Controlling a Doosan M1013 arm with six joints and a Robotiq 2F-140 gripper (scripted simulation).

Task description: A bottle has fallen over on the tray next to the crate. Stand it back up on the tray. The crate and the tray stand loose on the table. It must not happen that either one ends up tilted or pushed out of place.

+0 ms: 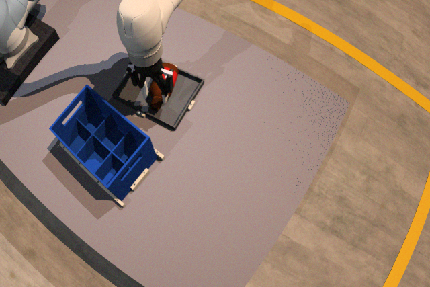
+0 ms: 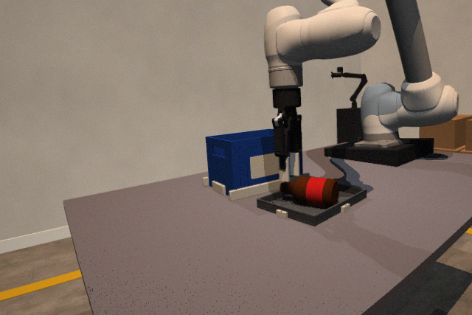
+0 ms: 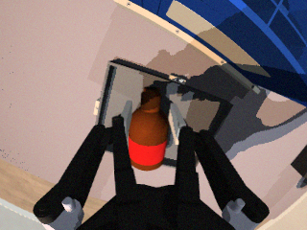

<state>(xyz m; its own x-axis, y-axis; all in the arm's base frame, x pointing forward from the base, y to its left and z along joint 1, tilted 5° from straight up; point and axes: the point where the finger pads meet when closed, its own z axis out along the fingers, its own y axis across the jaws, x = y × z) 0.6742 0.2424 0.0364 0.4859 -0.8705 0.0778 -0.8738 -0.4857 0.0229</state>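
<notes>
Now: the bottle 60 mm below my hand, 40 mm to the left of it and 20 mm behind it. Also, from my hand: dark tray 90 mm below, 50 mm behind, 40 mm to the left; blue crate 220 mm to the right, 20 mm below, 10 mm behind.
</notes>
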